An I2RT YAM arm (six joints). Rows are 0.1 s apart.
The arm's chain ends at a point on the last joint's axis. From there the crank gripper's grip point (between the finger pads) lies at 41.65 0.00 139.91 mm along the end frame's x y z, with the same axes.
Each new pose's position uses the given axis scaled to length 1; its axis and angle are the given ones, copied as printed.
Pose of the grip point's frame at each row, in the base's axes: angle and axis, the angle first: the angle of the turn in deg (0 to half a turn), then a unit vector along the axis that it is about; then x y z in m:
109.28, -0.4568, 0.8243, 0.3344, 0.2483, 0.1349, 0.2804
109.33, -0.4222, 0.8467, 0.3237, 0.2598, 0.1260, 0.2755
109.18, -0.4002, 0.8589, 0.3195, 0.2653, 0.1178, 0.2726
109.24, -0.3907, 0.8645, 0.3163, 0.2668, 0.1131, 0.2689
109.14, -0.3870, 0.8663, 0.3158, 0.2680, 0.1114, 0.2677
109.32, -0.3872, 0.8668, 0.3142, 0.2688, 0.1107, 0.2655
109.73, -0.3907, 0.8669, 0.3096, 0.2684, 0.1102, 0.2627
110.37, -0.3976, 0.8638, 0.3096, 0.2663, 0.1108, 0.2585
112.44, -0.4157, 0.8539, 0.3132, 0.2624, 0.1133, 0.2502
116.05, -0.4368, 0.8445, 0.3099, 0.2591, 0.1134, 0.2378
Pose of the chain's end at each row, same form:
109.28, -0.4568, 0.8243, 0.3344, 0.1701, 0.0310, 0.3467
109.33, -0.4222, 0.8467, 0.3237, 0.1774, 0.0263, 0.3432
109.18, -0.4002, 0.8589, 0.3195, 0.1804, 0.0204, 0.3405
109.24, -0.3907, 0.8645, 0.3163, 0.1809, 0.0169, 0.3372
109.14, -0.3870, 0.8663, 0.3158, 0.1816, 0.0155, 0.3359
109.32, -0.3872, 0.8668, 0.3142, 0.1825, 0.0151, 0.3342
109.73, -0.3907, 0.8669, 0.3096, 0.1824, 0.0153, 0.3327
110.37, -0.3976, 0.8638, 0.3096, 0.1818, 0.0154, 0.3298
112.44, -0.4157, 0.8539, 0.3132, 0.1831, 0.0162, 0.3250
116.05, -0.4368, 0.8445, 0.3099, 0.1871, 0.0163, 0.3196

